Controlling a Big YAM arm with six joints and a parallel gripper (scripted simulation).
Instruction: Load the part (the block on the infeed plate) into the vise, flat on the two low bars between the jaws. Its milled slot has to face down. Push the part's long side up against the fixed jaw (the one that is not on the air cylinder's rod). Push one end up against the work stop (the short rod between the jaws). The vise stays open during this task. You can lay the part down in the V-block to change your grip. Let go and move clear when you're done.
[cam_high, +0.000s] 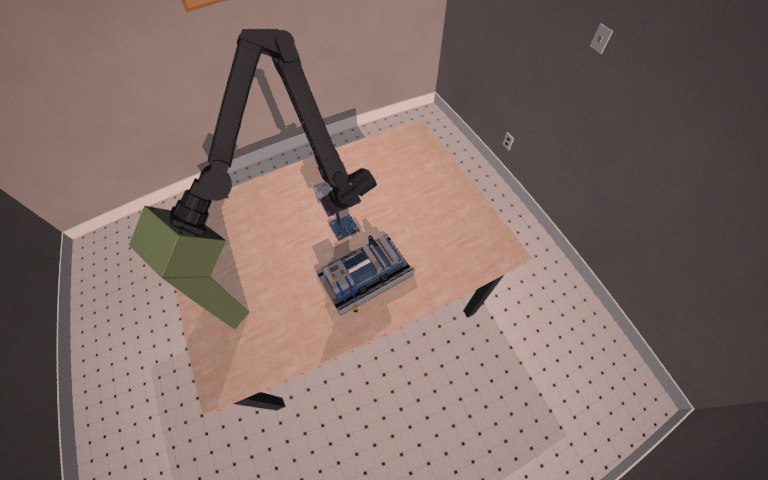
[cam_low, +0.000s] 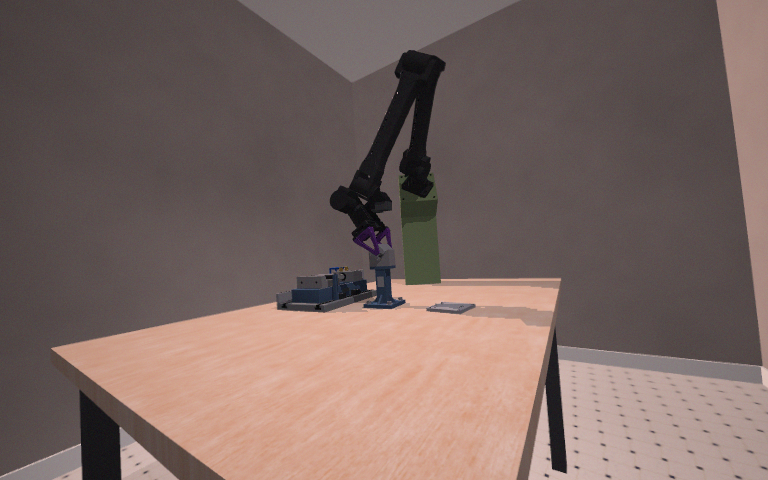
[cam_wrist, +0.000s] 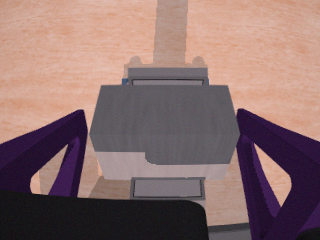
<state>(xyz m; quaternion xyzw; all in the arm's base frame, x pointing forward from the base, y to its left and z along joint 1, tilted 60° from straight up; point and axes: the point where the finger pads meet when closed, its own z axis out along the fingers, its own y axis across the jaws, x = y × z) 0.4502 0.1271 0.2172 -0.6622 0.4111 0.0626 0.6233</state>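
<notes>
The part is 10 mm below my hand. The rest, counted from my hand: work stop rod: 130 mm to the right, 120 mm ahead, 70 mm below; then moving jaw: 190 mm to the right, 110 mm ahead, 80 mm below; then cylinder rod: 210 mm to the right, 80 mm below, 60 mm ahead.
</notes>
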